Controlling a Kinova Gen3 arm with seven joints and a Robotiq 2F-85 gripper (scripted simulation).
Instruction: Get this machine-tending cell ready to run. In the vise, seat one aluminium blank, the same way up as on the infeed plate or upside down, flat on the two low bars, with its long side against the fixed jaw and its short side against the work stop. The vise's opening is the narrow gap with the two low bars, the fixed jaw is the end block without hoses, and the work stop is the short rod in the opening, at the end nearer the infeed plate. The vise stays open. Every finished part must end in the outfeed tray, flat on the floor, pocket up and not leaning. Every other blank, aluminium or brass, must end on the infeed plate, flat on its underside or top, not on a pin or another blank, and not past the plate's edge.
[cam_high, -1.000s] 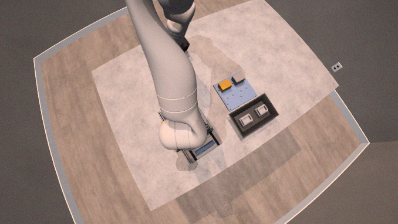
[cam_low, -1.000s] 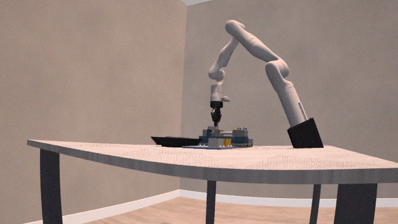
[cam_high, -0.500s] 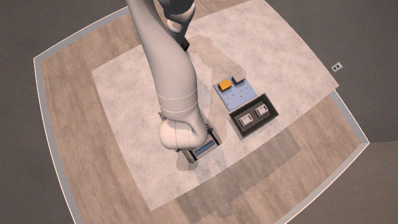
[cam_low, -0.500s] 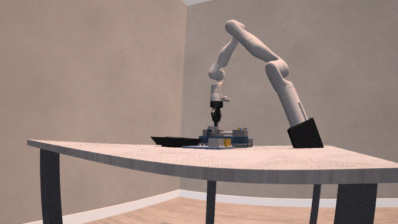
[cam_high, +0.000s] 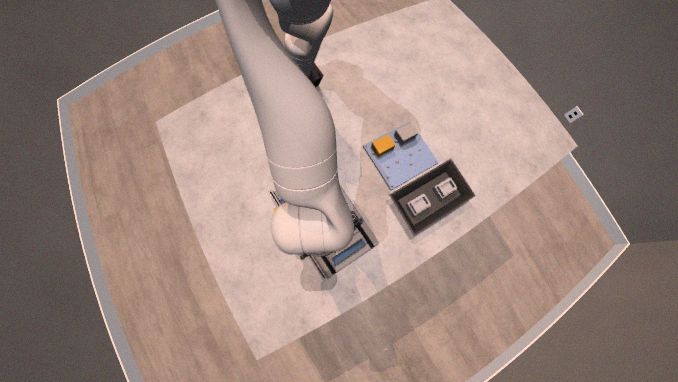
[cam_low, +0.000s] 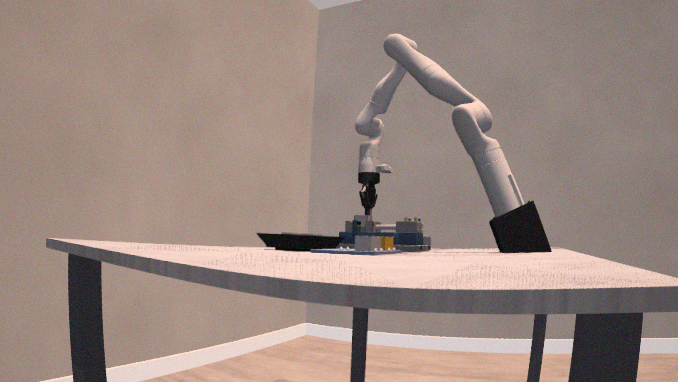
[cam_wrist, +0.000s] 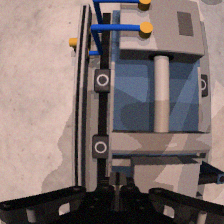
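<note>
My gripper is now 40 mm to the right of the aluminium blank and 20 mm above it. From my hand the other things lie so: blue vise base: 80 mm below, 70 mm behind, 30 mm to the left; brass blank: 290 mm to the left, 200 mm behind, 100 mm below.
</note>
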